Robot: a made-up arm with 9 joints.
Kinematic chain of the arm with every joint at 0, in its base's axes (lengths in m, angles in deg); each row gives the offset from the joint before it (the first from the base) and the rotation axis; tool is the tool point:
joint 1: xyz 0 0 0.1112 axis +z
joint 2: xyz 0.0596 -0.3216 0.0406 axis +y
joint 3: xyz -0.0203 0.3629 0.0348 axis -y
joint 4: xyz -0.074 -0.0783 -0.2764 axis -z
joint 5: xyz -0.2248 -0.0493 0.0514 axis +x
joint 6: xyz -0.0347 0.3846 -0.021 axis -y
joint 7: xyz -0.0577 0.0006 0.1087 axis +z
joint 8: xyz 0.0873 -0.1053 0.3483 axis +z
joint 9: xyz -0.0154 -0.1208 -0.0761 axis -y
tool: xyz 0.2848 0 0.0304
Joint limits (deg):
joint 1: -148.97..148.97
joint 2: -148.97..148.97
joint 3: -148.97..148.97
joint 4: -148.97..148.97
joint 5: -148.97..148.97
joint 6: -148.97..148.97
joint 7: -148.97..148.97
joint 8: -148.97..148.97
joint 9: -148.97..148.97
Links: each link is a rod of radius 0.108 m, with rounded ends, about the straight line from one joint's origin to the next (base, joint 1, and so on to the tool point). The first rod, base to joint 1, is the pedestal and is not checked.
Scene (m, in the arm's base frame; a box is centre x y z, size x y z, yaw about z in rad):
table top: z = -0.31
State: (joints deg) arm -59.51 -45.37 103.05 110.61 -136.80 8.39 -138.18 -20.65 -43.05
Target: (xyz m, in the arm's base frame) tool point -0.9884 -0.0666 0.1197
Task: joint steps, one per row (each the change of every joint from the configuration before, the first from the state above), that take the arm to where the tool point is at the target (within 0.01 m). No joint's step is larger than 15 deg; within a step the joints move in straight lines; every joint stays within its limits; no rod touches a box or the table.
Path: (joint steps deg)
1: 13.24 -8.32 8.42 7.67 7.80 -3.98 -1.74 -1.18 6.08
2: 13.24 -8.32 8.41 7.67 7.80 -3.97 -1.73 -1.17 6.08
3: 13.24 -8.32 8.42 7.68 7.79 -3.98 -1.74 -1.18 6.08
4: 13.25 -8.32 8.41 7.67 7.80 -3.98 -1.74 -1.18 6.08
5: 13.24 -8.33 8.42 7.67 7.80 -3.97 -1.73 -1.17 6.08

